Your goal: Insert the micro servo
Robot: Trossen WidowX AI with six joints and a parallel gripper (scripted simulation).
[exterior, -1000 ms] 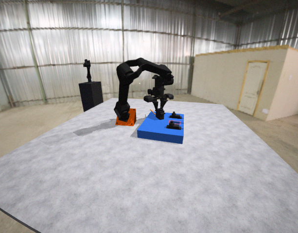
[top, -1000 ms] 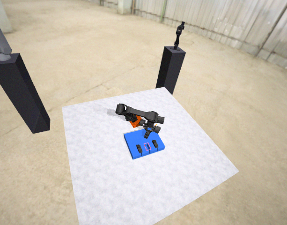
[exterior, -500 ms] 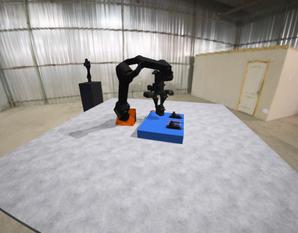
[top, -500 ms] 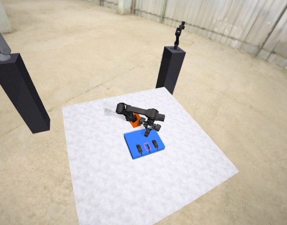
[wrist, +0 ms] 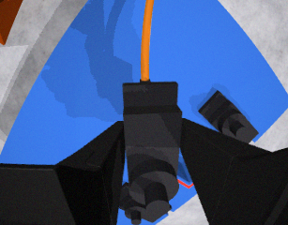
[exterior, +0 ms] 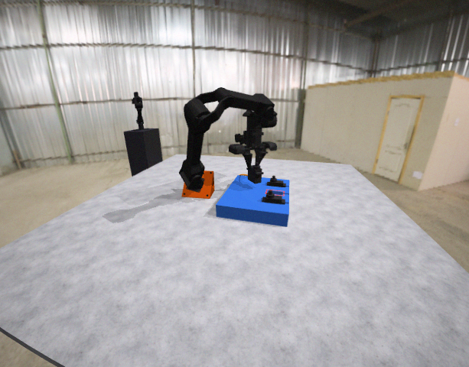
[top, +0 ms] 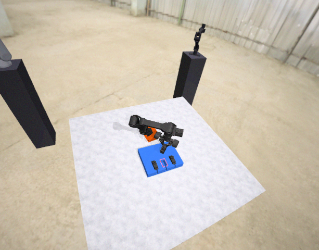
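My gripper tip is now 10 cm above the blue deck, 4 cm to the left of it and 1 cm past it.
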